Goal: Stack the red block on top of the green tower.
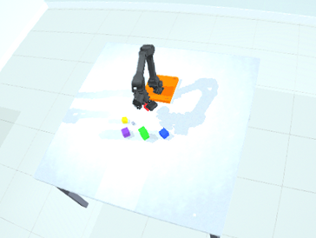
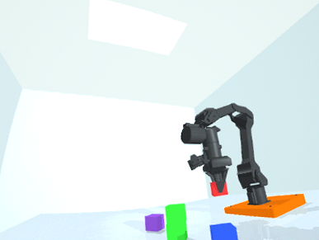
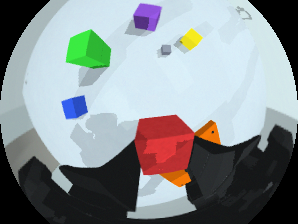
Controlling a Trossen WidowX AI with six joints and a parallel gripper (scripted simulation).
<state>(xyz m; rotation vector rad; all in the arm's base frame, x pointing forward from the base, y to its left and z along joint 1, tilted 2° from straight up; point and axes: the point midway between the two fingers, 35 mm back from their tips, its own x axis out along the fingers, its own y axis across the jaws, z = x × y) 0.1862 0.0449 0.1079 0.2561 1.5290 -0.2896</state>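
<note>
The blue block is 160 mm to the left of my gripper tip, 100 mm ahead of it and 70 mm below it. Round my gripper tip: small yellow block: 150 mm to the right, 110 mm ahead, 80 mm below; then red block: 10 mm above; then purple block: 200 mm ahead, 80 mm to the right, 70 mm below.
</note>
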